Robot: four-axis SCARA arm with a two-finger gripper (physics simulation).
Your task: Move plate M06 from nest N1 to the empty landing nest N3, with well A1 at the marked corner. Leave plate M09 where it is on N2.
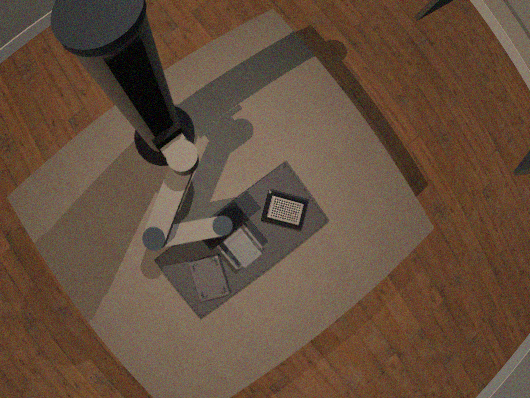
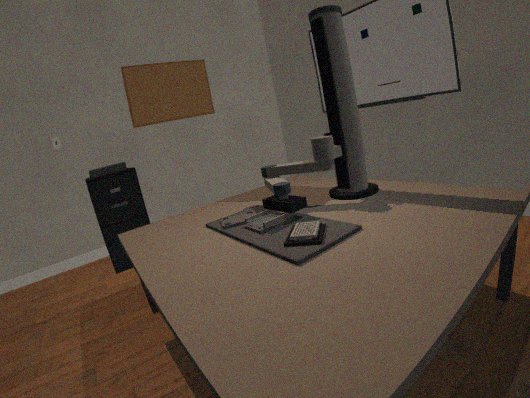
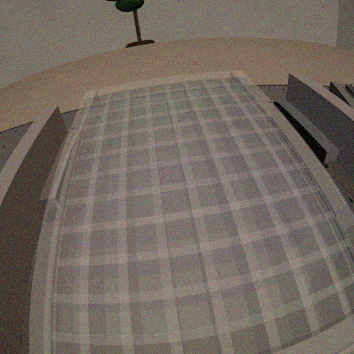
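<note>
A clear gridded plate, apparently M06, lies low over the middle of the grey board. My gripper is shut on this plate, one finger along each long side. The nest under it is mostly hidden. A white plate with dark wells, apparently M09, sits in a black nest at the board's right end. The empty landing nest is a flat grey plate with corner brackets at the other end. No labels or well marks are readable.
The grey board lies on the beige table. The arm's column stands behind it. The arm's links reach over the board's back edge. A potted plant stands beyond the table.
</note>
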